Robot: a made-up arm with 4 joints. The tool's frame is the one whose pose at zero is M.
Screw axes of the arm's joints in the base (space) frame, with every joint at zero. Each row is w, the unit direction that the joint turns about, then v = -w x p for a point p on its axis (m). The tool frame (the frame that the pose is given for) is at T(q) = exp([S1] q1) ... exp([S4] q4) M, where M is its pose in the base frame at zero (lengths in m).
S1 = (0, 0, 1, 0, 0, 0)
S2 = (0, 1, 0, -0.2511, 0, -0.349)
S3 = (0, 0, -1, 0.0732, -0.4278, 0)
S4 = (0, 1, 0, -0.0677, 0, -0.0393)
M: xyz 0.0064 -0.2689 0.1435 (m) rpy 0 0 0 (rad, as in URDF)
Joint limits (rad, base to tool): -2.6..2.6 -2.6..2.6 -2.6..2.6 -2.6..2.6
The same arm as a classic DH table. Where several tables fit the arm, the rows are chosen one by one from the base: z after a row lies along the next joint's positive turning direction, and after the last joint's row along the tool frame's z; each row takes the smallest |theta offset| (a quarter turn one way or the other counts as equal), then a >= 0, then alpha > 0; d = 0 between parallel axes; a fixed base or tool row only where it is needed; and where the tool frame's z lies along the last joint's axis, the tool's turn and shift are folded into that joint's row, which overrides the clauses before.
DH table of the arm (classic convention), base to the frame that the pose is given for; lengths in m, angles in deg. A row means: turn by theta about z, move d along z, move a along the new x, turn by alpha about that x. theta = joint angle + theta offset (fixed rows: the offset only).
joint 1: a -0.349  alpha -90  d 0.2511  theta_offset 0
joint 2: a -0.0788  alpha -90  d -0.0732  theta_offset 0
joint 3: a 0.3885  alpha 90  d 0.1834  theta_offset 0
joint 4: a 0.0457  alpha 90  d -0.1957  theta_offset 0
tool (fixed): a 0  alpha 0  d 0.0758  theta_offset 0
Joint limits (deg, base to tool): -148.97..148.97 -148.97..148.97 -148.97..148.97 -148.97..148.97

